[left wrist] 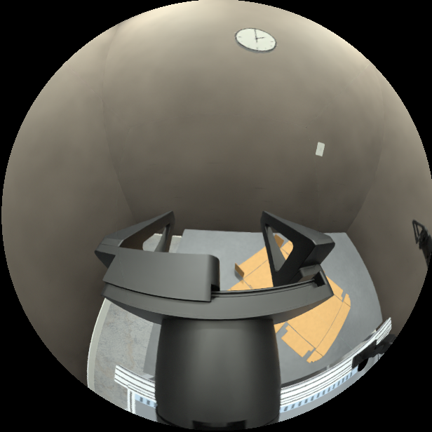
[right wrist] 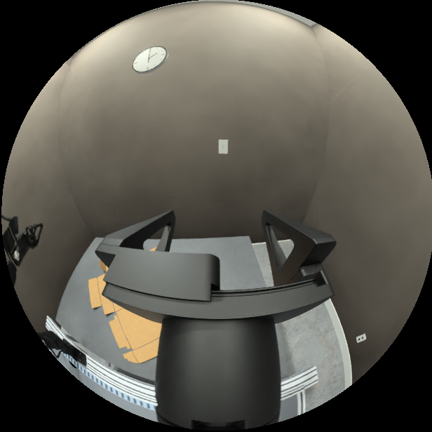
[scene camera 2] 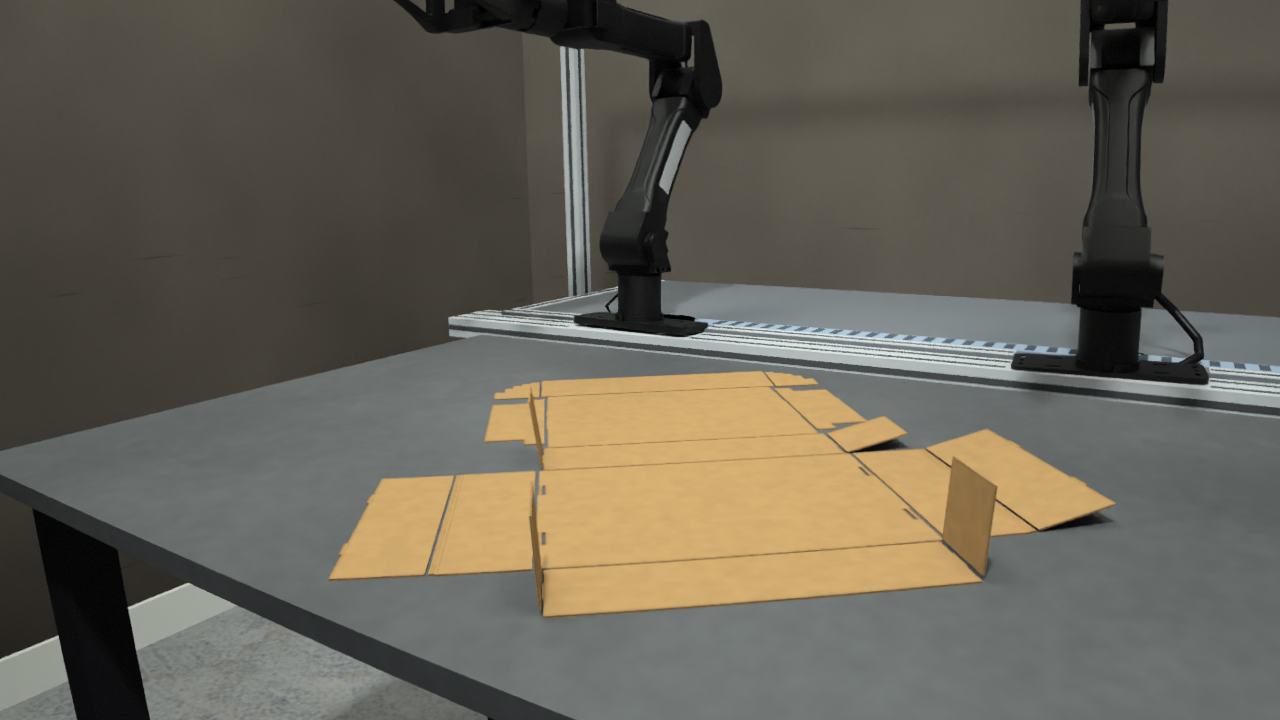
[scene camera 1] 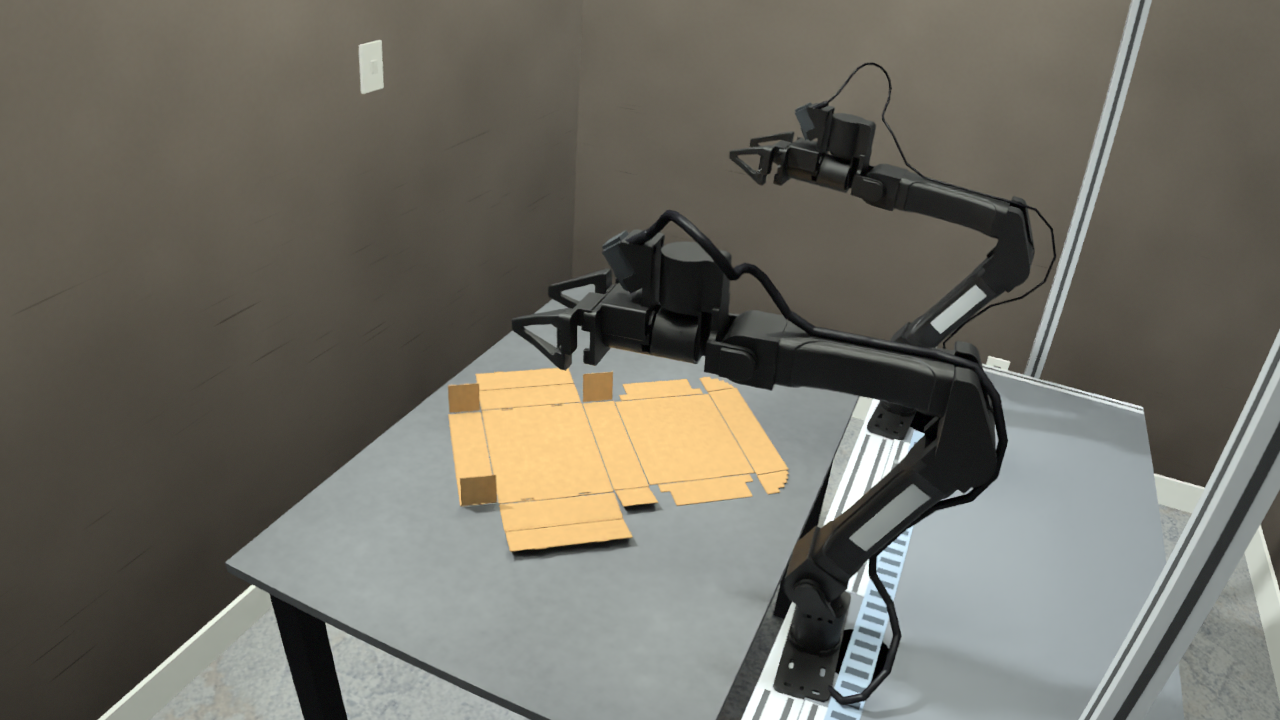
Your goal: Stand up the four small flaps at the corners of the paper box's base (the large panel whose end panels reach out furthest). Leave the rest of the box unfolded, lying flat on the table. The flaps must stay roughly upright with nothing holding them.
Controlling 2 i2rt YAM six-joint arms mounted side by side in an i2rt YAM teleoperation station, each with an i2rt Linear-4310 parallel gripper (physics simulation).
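Places are measured from the left arm's base along level axes (x up, y right, z ahead), in centimetres.
Pixels of known places: left gripper, fingertip midpoint: point(scene camera 1: 531, 307); right gripper, fingertip midpoint: point(scene camera 1: 740, 148); left arm's base, link origin: point(scene camera 2: 1105, 373) point(scene camera 1: 813, 642); right arm's base, link origin: point(scene camera 2: 639, 326) point(scene camera 1: 896, 410).
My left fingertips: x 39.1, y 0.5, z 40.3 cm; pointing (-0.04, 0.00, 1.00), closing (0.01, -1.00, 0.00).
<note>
Ahead of a thing's pixels: the offset from my left fingertips to its middle. "pt": to the spot under its first point. Level surfaces: height alone.
The paper box lies unfolded, its base @(pt dy +24.5, dx -40.1, dz +8.7 cm) point(scene camera 1: 546, 452) point(scene camera 2: 733, 510) flat on the table. Three corner flaps stand roughly upright with nothing touching them: the far-left flap @(pt dy +29.0, dx -37.0, dz +26.7 cm) point(scene camera 1: 463, 397), the near-left flap @(pt dy +7.8, dx -36.9, dz +12.5 cm) point(scene camera 1: 477, 489) point(scene camera 2: 969, 516) point(left wrist: 239, 270) and the far-right flap @(pt dy +42.6, dx -37.0, dz +7.0 cm) point(scene camera 1: 597, 386). The fourth flap @(pt dy +18.7, dx -39.3, dz -9.1 cm) point(scene camera 1: 636, 497) point(scene camera 2: 868, 434) is low, tilted slightly up from the table. My left gripper point(scene camera 1: 533, 306) point(left wrist: 217, 215) is open and empty, high above the box. My right gripper point(scene camera 1: 742, 146) point(right wrist: 218, 214) is open and empty, raised behind it; its fingertips are cut off in scene camera 2.
The near end panel @(pt dy +11.4, dx -40.0, dz -0.4 cm) point(scene camera 1: 565, 514) point(scene camera 2: 1020, 479) has its outer part raised slightly beside the low flap. The lid panel @(pt dy +38.0, dx -40.1, dz -11.1 cm) point(scene camera 1: 684, 438) point(scene camera 2: 680, 416) lies toward the arm bases. The grey table @(dx -40.2 cm) point(scene camera 1: 393, 537) point(scene camera 2: 223, 501) ends at the metal rail point(scene camera 1: 859, 474).
</note>
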